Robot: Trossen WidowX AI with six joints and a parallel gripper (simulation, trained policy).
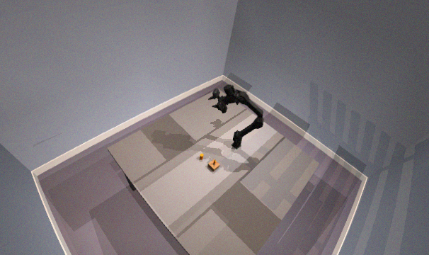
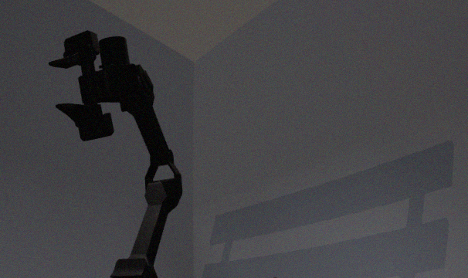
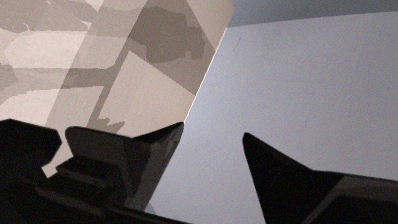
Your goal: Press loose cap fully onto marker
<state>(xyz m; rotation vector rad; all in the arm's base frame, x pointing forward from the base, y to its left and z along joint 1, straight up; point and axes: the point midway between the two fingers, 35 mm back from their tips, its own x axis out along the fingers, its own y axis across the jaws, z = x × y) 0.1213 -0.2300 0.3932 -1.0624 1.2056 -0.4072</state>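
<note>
Now: gripper tip 19 cm short of the orange cap, 16 cm to the right of it and 35 cm above it.
</note>
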